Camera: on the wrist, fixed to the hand. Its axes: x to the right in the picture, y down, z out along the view.
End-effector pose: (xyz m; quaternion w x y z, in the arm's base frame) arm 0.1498 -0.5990 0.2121 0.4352 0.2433 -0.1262 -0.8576
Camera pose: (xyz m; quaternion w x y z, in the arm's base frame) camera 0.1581 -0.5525 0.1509 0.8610 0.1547 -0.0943 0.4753
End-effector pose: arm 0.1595 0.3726 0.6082 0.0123 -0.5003 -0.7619 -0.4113
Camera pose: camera 0.1119 0.3117 0.6061 0.6304 -0.6011 0.4664 -0.1542
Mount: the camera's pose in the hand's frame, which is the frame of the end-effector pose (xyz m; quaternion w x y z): -0.0229 -0.0479 -0.0562 0.0166 -0.0013 0.3159 0.9486
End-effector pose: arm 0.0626 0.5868 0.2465 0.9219 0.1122 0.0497 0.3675
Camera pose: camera 0.0681 0.5468 0.1805 0.3489 0.0683 -0.1851 -0.9162
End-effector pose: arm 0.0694 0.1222 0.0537 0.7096 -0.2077 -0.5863 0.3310
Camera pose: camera 0.1326 0.0778 0.0578 0.1173 0.6651 -0.4110 -0.6123
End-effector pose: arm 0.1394 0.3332 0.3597 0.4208 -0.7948 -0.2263 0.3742
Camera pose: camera 0.1672 0.3157 0.4297 0.2775 0.3466 -0.8827 -0.1540
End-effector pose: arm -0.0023 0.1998 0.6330 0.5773 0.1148 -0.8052 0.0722
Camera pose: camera 0.0689 0.1700 0.6287 0.1956 -0.7855 0.0600 0.5841
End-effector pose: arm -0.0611 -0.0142 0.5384 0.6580 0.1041 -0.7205 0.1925
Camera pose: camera 0.0118 -0.0366 0.5259 0.0561 -0.7434 0.0969 0.6594
